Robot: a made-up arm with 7 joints. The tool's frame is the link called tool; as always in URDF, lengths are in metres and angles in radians. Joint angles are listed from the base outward. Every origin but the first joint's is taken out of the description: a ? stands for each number. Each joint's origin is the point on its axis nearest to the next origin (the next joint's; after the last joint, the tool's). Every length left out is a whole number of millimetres.
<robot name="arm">
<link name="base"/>
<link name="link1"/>
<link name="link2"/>
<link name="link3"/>
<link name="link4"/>
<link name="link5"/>
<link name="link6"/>
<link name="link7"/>
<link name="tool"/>
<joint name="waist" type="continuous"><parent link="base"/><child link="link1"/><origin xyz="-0.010 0.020 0.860"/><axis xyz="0 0 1"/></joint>
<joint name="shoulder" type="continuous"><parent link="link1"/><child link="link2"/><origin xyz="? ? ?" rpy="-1.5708 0.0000 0.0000"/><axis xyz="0 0 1"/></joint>
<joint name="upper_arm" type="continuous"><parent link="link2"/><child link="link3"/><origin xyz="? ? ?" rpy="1.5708 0.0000 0.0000"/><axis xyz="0 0 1"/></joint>
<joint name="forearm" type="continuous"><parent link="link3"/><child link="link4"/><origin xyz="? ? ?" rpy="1.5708 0.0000 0.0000"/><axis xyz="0 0 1"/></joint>
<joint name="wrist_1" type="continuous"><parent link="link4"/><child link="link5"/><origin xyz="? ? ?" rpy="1.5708 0.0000 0.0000"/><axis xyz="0 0 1"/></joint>
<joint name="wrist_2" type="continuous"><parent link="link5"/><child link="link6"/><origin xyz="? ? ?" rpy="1.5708 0.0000 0.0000"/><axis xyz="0 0 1"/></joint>
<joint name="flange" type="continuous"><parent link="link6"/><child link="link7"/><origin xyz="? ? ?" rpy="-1.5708 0.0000 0.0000"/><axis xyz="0 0 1"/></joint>
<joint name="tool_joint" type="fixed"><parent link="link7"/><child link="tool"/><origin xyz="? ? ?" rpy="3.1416 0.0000 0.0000"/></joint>
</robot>
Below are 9 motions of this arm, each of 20 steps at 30 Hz.
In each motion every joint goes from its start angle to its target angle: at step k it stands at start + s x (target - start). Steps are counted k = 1, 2, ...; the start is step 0. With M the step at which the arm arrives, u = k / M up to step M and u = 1 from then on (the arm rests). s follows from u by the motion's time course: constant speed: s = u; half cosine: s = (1 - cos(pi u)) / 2; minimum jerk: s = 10 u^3 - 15 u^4 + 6 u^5.
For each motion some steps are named. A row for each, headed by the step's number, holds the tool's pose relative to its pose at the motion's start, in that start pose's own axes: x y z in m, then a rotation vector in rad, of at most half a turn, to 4 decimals.
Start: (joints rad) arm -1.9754 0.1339 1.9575 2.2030 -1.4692 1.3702 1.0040
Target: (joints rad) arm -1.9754 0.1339 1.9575 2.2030 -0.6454 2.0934 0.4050
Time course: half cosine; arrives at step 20
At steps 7, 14, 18, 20:
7: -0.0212 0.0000 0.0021 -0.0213 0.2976 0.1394
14: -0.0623 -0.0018 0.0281 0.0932 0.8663 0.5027
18: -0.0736 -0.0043 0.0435 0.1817 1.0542 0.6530
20: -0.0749 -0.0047 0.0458 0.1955 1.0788 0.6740

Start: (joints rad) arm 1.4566 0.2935 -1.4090 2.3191 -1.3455 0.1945 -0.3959
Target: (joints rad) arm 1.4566 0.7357 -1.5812 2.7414 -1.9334 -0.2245 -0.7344
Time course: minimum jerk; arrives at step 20
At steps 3, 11, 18, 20:
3: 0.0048 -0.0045 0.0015 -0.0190 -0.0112 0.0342
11: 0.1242 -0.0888 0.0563 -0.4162 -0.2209 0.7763
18: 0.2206 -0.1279 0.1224 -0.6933 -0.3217 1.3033
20: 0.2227 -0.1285 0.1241 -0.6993 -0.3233 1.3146

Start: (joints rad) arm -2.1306 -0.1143 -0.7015 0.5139 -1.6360 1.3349 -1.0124
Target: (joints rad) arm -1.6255 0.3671 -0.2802 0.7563 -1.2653 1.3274 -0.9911
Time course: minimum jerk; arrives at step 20
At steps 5, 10, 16, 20:
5: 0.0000 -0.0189 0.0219 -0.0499 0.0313 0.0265
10: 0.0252 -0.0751 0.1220 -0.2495 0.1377 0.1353
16: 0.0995 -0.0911 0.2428 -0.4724 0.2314 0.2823
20: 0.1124 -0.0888 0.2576 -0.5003 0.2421 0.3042

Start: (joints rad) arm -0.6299 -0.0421 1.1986 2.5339 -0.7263 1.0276 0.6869
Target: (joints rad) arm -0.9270 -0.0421 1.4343 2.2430 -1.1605 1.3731 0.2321
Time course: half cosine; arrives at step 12
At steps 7, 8, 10, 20:
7: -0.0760 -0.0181 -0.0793 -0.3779 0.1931 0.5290
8: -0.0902 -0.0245 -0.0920 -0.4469 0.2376 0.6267
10: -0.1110 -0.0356 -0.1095 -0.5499 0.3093 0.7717
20: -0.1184 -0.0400 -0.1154 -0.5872 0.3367 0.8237

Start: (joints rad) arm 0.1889 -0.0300 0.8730 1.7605 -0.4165 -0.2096 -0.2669
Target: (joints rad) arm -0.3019 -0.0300 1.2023 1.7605 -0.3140 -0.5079 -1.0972
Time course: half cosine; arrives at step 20
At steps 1, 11, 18, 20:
1: -0.0002 -0.0003 0.0000 -0.0013 -0.0011 0.0049
11: -0.0216 -0.0335 0.0061 -0.1427 -0.0727 0.4675
18: -0.0362 -0.0578 0.0126 -0.2656 -0.0829 0.7940
20: -0.0371 -0.0593 0.0131 -0.2736 -0.0823 0.8142

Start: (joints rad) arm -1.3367 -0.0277 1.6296 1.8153 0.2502 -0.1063 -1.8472
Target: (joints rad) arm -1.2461 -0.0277 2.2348 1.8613 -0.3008 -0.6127 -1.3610
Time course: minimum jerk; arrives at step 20
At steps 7, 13, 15, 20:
7: 0.0757 -0.0123 0.0148 -0.1354 -0.1446 -0.0523
13: 0.2255 -0.0492 0.0938 -0.4437 -0.5417 -0.2460
15: 0.2559 -0.0595 0.1219 -0.5173 -0.6546 -0.3084
20: 0.2774 -0.0678 0.1459 -0.5737 -0.7470 -0.3606

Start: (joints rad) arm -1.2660 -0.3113 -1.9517 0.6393 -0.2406 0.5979 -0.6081
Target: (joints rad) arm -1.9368 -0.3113 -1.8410 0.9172 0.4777 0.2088 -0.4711
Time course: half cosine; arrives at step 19
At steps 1, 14, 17, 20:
1: 0.0000 -0.0016 0.0011 -0.0010 -0.0058 -0.0090
14: -0.1181 -0.1909 0.1573 -0.2258 -0.7141 -1.0944
17: -0.1570 -0.2107 0.1844 -0.2797 -0.8288 -1.2644
20: -0.1654 -0.2141 0.1898 -0.2911 -0.8520 -1.2984

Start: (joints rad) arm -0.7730 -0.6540 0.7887 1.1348 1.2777 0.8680 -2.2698
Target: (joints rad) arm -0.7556 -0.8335 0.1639 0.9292 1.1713 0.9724 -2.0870
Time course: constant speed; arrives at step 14
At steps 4, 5, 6, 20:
4: -0.0487 -0.0018 0.0617 -0.0822 0.1003 -0.1177
5: -0.0596 -0.0005 0.0780 -0.1044 0.1220 -0.1485
6: -0.0701 0.0015 0.0946 -0.1274 0.1423 -0.1797
20: -0.1363 0.0439 0.2290 -0.3307 0.2498 -0.4427

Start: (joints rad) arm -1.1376 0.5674 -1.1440 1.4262 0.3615 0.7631 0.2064
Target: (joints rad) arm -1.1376 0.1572 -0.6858 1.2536 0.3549 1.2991 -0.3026
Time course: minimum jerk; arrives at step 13
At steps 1, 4, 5, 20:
1: -0.0005 0.0004 0.0000 0.0016 0.0033 0.0025
4: -0.0238 0.0178 0.0016 0.0722 0.1357 0.1148
5: -0.0408 0.0304 0.0060 0.1261 0.2212 0.2003
20: -0.1518 0.0932 0.0839 0.4902 0.6161 0.8190

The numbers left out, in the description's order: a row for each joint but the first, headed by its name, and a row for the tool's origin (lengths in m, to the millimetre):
shoulder: -0.020 0.000 0.000
upper_arm: 0.010 -0.300 0.000
forearm: 0.030 -0.030 0.000
wrist_1: 0.060 -0.400 0.000
wrist_2: -0.020 -0.040 0.000
flange: 0.050 0.060 0.000
tool: 0.000 -0.010 0.000

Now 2 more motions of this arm.
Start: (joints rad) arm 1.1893 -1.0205 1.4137 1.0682 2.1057 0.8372 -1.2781
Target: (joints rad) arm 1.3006 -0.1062 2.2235 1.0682 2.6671 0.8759 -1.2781
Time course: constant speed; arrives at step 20
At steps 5, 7, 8, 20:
5: -0.0387 0.0301 -0.0365 0.2718 0.0132 -0.2797
7: -0.0510 0.0508 -0.0457 0.3814 0.0197 -0.3909
8: -0.0563 0.0626 -0.0488 0.4363 0.0234 -0.4462
20: -0.0585 0.2379 0.0083 1.1012 0.1085 -1.0830

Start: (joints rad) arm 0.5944 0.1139 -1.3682 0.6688 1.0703 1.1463 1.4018
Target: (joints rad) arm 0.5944 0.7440 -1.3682 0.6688 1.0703 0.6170 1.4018
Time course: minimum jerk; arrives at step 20
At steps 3, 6, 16, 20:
3: 0.0018 0.0019 0.0001 0.0212 -0.0169 -0.0040
6: 0.0106 0.0110 0.0013 0.1299 -0.1044 -0.0219
16: 0.0502 0.0465 0.0299 0.7363 -0.6286 -0.0287
20: 0.0520 0.0479 0.0329 0.7798 -0.6690 -0.0225

